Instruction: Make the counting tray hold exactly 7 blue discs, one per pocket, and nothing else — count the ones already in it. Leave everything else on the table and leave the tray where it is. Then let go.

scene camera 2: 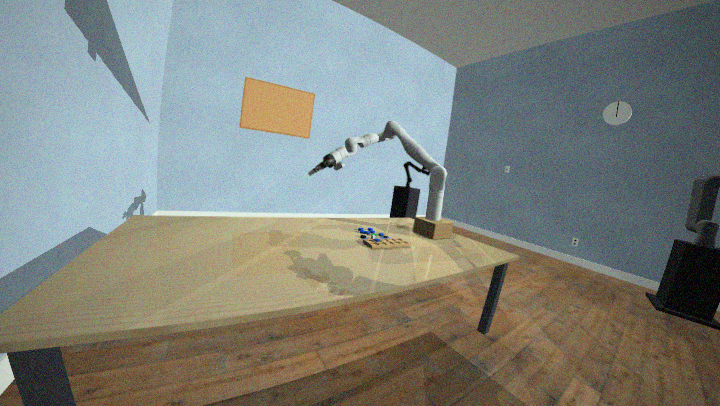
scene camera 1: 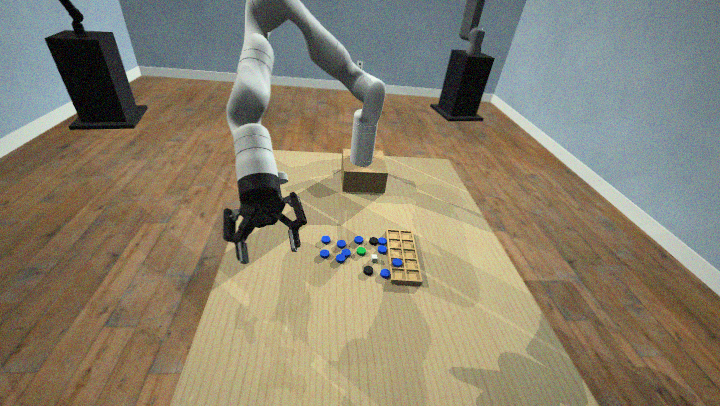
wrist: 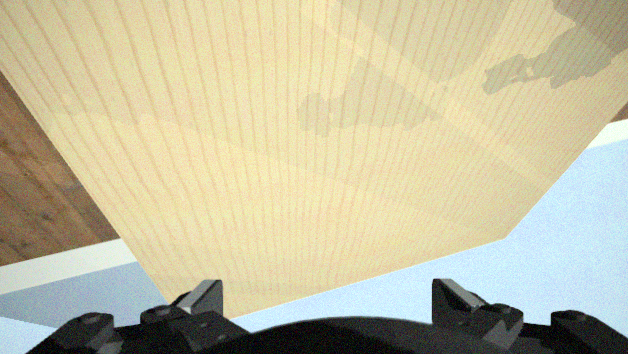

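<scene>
The wooden counting tray (scene camera 1: 406, 282) (scene camera 2: 389, 247) has two columns of pockets. One blue disc (scene camera 1: 397, 262) is in its left column, second pocket from the near end; the other pockets look empty. Three blue discs (scene camera 1: 382, 249) (scene camera 1: 382, 241) (scene camera 1: 385, 273) lie close to the tray's left side. Several more blue discs (scene camera 1: 325, 239) (scene camera 1: 341, 244) (scene camera 1: 358, 239) (scene camera 1: 324, 253) lie loose farther left, two of them (scene camera 1: 345, 252) (scene camera 1: 340, 258) close together. My gripper (scene camera 1: 269, 255) (scene camera 2: 310, 174) (wrist: 327, 302) is open and empty, high above the table, left of the discs in scene camera 1. No disc or tray shows in the wrist view.
A green disc (scene camera 1: 361, 250), two black discs (scene camera 1: 373, 241) (scene camera 1: 368, 270) and a small white cube (scene camera 1: 374, 258) lie among the blue discs left of the tray. The arm stands on a wooden block (scene camera 1: 364, 181) at the back of the table (scene camera 1: 282, 353) (scene camera 2: 201, 282) (wrist: 250, 175).
</scene>
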